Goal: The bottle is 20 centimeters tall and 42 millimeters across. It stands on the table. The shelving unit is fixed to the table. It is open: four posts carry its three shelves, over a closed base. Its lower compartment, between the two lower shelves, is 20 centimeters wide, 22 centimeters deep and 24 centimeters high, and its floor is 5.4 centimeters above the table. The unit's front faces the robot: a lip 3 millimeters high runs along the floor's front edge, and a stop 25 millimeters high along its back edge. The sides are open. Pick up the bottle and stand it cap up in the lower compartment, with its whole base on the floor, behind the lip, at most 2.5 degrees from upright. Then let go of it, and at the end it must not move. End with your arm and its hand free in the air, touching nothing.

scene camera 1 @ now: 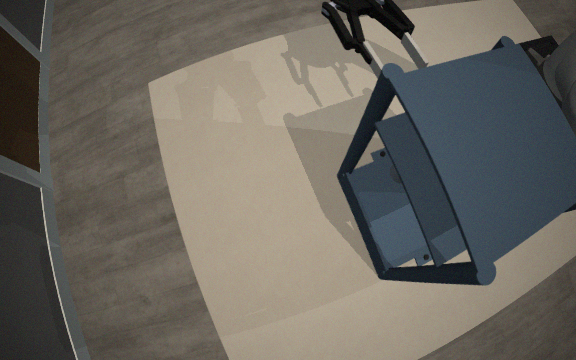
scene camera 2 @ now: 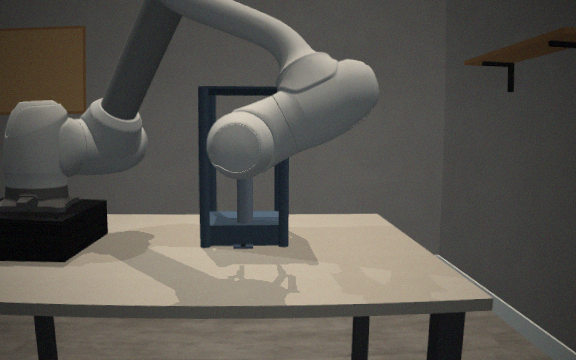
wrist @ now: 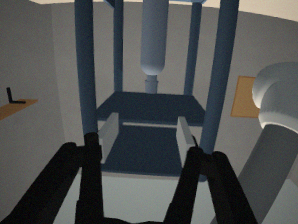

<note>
In view: my gripper (scene camera 1: 405, 72), a grey-blue bottle (scene camera 2: 245, 186) and a shelving unit (wrist: 144, 150).
My gripper also shows in the wrist view (wrist: 147, 124).
</note>
